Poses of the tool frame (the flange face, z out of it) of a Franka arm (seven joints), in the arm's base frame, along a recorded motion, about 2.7 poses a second.
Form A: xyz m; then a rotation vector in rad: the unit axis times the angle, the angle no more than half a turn.
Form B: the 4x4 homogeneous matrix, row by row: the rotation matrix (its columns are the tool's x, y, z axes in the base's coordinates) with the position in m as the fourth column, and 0 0 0 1 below. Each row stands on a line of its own. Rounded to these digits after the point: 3 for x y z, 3 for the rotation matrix.
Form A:
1: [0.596 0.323 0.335 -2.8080 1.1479 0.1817]
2: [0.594 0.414 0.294 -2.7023 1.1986 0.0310]
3: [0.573 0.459 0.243 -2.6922 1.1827 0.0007]
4: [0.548 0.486 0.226 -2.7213 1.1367 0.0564]
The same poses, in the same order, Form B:
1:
0.708 -0.702 -0.072 0.596
-0.690 -0.710 0.140 0.323
-0.149 -0.050 -0.988 0.335
0 0 0 1

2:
0.674 -0.737 0.056 0.594
-0.733 -0.657 0.177 0.414
-0.094 -0.160 -0.983 0.294
0 0 0 1

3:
0.680 -0.729 0.080 0.573
-0.729 -0.660 0.183 0.459
-0.081 -0.183 -0.980 0.243
0 0 0 1

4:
0.705 -0.708 0.039 0.548
-0.701 -0.687 0.191 0.486
-0.108 -0.161 -0.981 0.226
0 0 0 1

